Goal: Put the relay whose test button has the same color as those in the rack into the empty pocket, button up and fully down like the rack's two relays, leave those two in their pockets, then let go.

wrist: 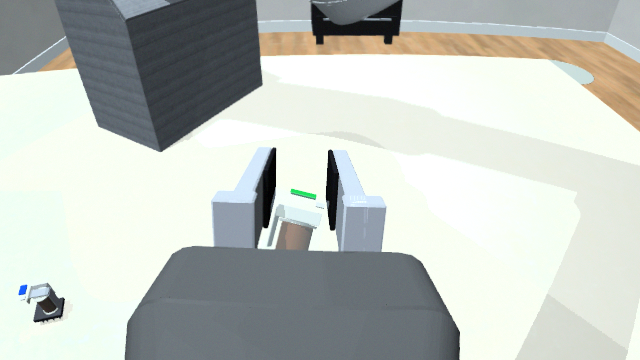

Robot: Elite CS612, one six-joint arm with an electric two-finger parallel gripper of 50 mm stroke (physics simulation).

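Places are measured from the arm's base along level axes (x ahead, y left, z up), in centimetres.
Pixels of known places: gripper, fingertip midpoint: (pixel 301 172).
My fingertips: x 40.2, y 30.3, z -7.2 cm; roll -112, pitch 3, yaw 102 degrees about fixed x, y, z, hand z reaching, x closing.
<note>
Ahead of a thing's pixels: the offset from my fingertips to its top centre. Level surfaces: height alone.
My gripper (pixel 301 172) is shut on a relay {dx +2.8, dy +0.2, dz +0.9 cm} (pixel 295 232) with a green test button, at the middle of the wrist view. The relay has a clear case with a brown coil inside, sits a little turned between the black finger pads, and its lower part is hidden behind the gripper body. Another relay {dx +0.8, dy -25.3, dz -16.2 cm} (pixel 48 302) with a blue test button and a black base stands on the table {dz -20.6 cm} (pixel 125 200) at the lower left, apart from the gripper. The rack, its two relays and the empty pocket do not show in this view.
A tall dark grey block (pixel 195 65) with wood-like siding stands on the table at the upper left. A black cabinet (pixel 357 27) stands on the wooden floor beyond the table's far edge, with a grey rounded shape partly in front of it.
</note>
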